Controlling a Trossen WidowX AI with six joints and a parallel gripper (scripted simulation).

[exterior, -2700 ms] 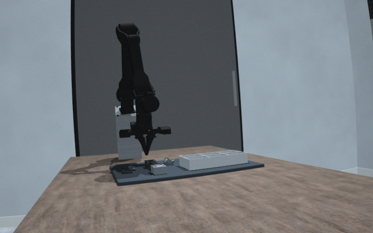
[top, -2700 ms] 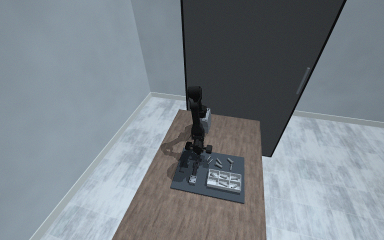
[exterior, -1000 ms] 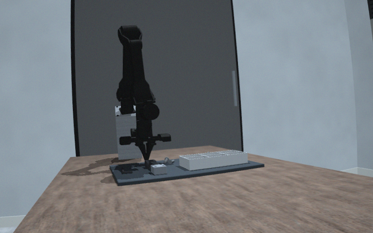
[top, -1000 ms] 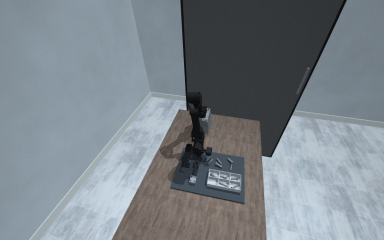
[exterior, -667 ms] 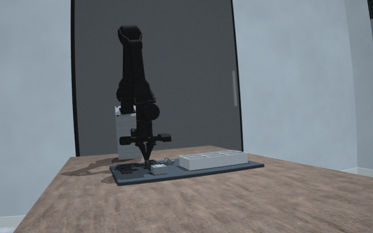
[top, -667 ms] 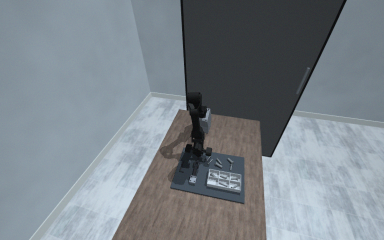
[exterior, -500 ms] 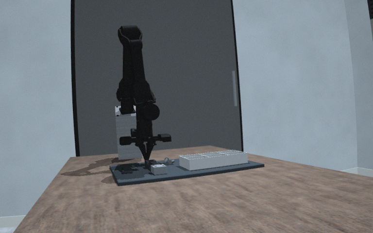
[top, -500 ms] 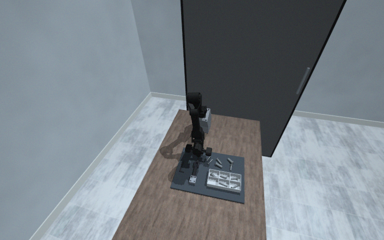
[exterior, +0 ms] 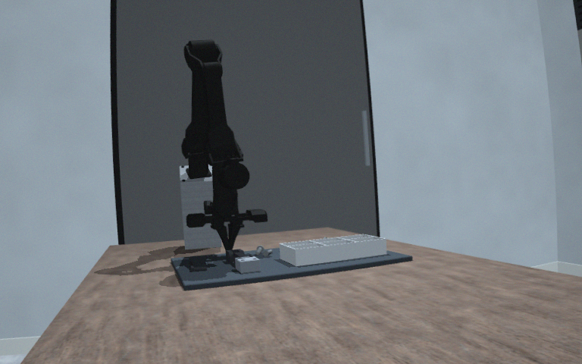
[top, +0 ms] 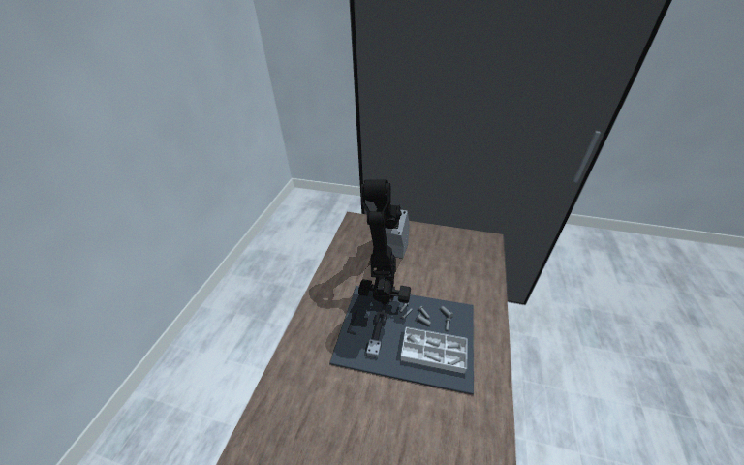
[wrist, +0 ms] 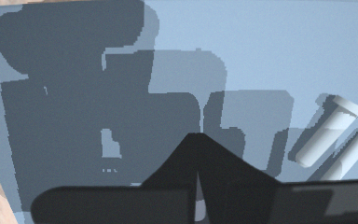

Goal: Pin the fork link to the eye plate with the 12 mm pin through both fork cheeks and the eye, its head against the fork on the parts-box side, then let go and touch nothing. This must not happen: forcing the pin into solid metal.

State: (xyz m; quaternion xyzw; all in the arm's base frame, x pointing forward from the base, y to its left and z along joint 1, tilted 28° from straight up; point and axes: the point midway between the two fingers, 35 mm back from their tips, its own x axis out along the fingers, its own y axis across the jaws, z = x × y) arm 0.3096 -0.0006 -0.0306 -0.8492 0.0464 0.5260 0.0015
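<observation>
The pale grey pin is 15 cm to the left of my hand, 3 cm below it and 2 cm ahead of it. From my hand the other things lie so: dark eye plate (11 cm ahead, 3 cm below, 1 cm to the right); then dark mat (11 cm ahead, 9 cm to the left, 5 cm below); then thin dark rod (11 cm to the right, 11 cm ahead, 4 cm below).
</observation>
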